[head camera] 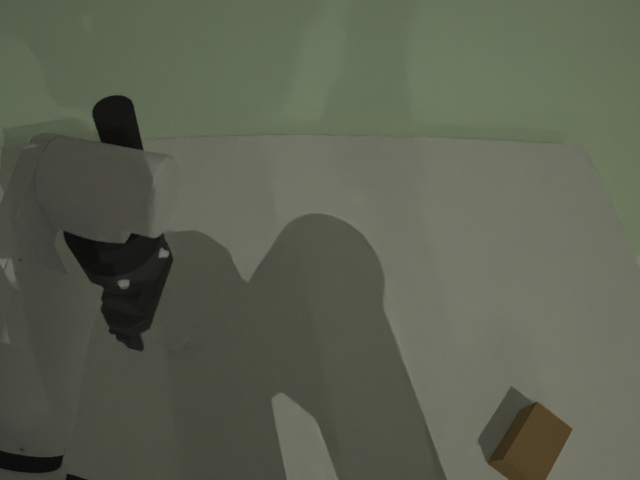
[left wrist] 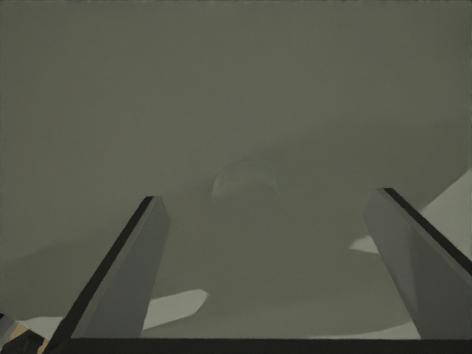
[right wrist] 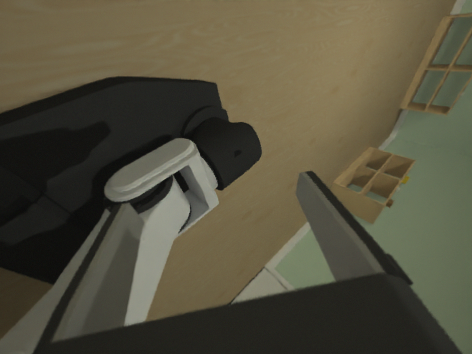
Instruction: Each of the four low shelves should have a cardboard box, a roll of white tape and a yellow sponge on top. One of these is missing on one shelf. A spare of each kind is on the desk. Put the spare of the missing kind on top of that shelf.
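Frame: origin at the robot's base, x ahead, y left, z up, level; centimetres.
Where they show: left gripper, fingertip midpoint: point(head camera: 149, 307) point(left wrist: 264, 205); right gripper, fingertip midpoint: point(right wrist: 218, 197).
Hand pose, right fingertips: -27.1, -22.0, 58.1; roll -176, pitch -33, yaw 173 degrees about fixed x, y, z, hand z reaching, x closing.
Each offset is from my right fingertips to the top centre of the thing, as dx, dy, dz. "spot": to the spot under its first point. Level surfaces: height alone.
A white tape roll {+83.1, +32.2, +16.4} point(head camera: 179, 338) point(left wrist: 245, 172) lies in shadow on the white desk {dz +14.0} point(head camera: 516, 232) point(left wrist: 250, 75), faint against its top. My left gripper point(head camera: 135, 345) point(left wrist: 264, 205) is open and points down above the desk; in the left wrist view the roll shows beyond and between the fingertips, untouched. A brown cardboard box {+59.4, -10.7, +19.0} point(head camera: 537, 444) lies at the lower right of the head view, cut by the edge. My right gripper point(right wrist: 218, 197) is open and empty, away from the desk. In the right wrist view a low shelf point(right wrist: 367, 202) bears a yellow sponge point(right wrist: 405, 179) and a small brown box point(right wrist: 389, 203).
Another shelf point(right wrist: 425, 62) stands at the upper right of the right wrist view, partly cut off. The robot's black base point(right wrist: 150, 107) and a white arm part {spot: +0.1, +12.3, -26.2} point(right wrist: 155, 170) show there over the wooden floor {dz -58.0} point(right wrist: 280, 65). A green wall point(head camera: 361, 62) lies beyond the desk's far edge.
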